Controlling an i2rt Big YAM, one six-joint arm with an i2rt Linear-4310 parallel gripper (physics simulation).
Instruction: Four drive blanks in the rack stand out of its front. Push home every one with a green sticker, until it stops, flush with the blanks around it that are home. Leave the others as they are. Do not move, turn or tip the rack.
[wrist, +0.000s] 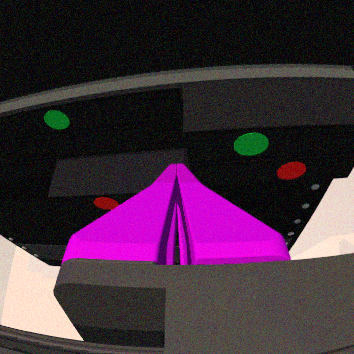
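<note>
The dark rack (150, 80) fills the upper part of the wrist view, its grey top rim curving across. A blank with a green sticker (251, 144) at right shows a lighter upper face and appears to stand out. Another green sticker (56, 119) is at upper left, with no lighter face above it. A red sticker (106, 203) at lower left sits below a lighter grey face that appears to stand out. Another red sticker (291, 170) is at right. My gripper (176, 175) is shut and empty, its magenta tips between the left and right stickers; contact cannot be told.
Small round grey holes or screws (305, 206) run along the rack's right edge, with more at lower left. Pale surfaces (330, 220) show beyond both lower sides of the rack. The gripper body hides the lower middle.
</note>
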